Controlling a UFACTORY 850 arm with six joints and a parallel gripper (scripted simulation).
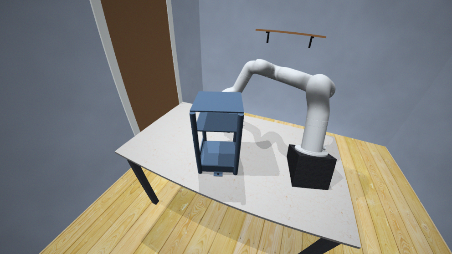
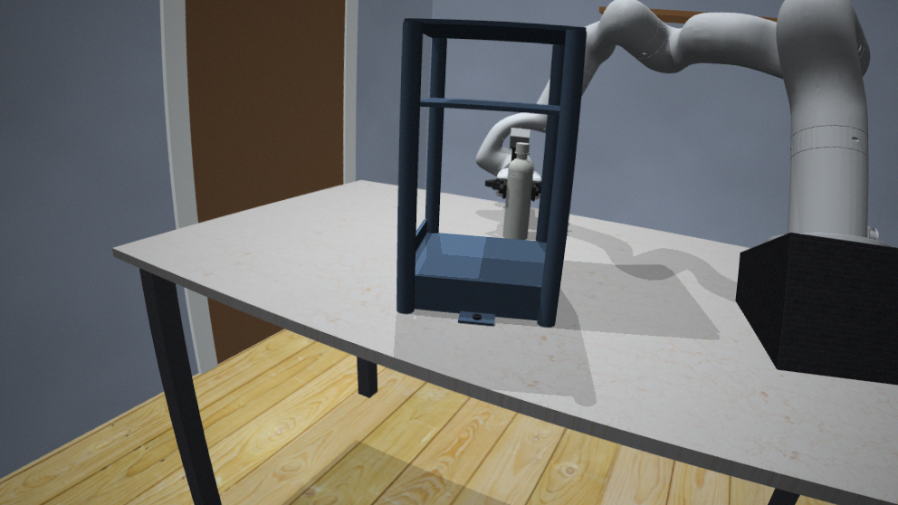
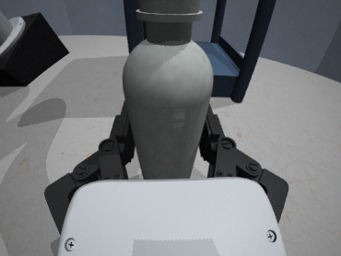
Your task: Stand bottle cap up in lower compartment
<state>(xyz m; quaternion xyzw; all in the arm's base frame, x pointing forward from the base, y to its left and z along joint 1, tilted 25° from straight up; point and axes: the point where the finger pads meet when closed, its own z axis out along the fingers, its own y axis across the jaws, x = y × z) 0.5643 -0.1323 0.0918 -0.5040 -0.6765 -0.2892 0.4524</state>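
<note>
Right now the shelving unit is 4 cm behind my hand, 29 cm to the left of it and 10 cm above it.
</note>
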